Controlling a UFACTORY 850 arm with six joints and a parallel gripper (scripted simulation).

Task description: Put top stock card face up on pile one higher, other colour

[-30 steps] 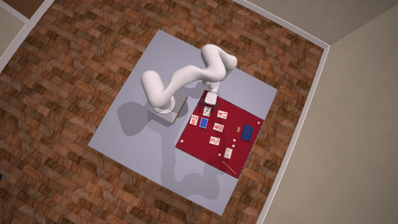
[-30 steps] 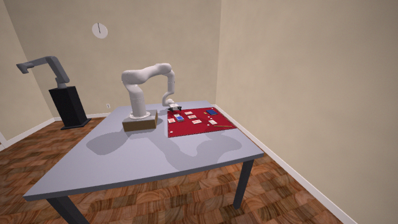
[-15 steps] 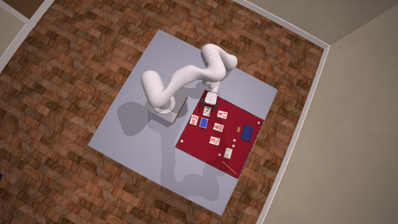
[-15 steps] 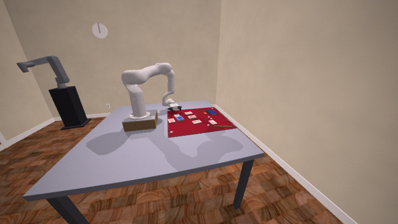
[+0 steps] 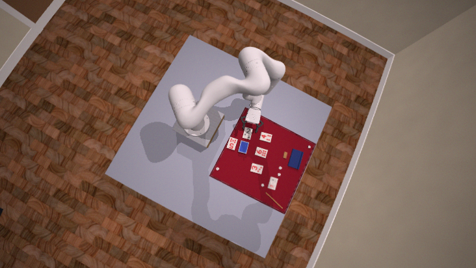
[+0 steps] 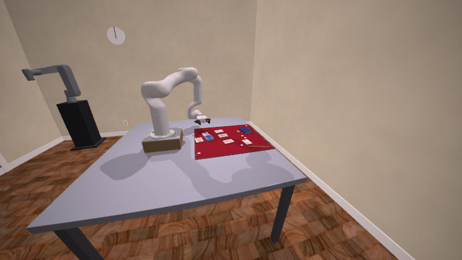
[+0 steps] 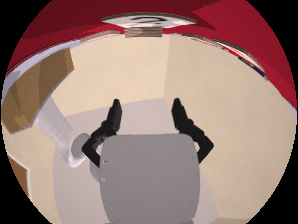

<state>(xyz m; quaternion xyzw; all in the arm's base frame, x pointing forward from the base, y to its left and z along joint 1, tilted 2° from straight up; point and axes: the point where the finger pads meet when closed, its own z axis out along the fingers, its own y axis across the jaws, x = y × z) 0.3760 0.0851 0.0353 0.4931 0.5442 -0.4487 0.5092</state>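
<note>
My hand is 8 cm past the card, 13 cm to the left of it and 11 cm above it. The rest, counted from my hand: pencil 37 cm ahead, 41 cm to the right, 12 cm below; red card cloth 19 cm ahead, 15 cm to the right, 13 cm below.
</note>
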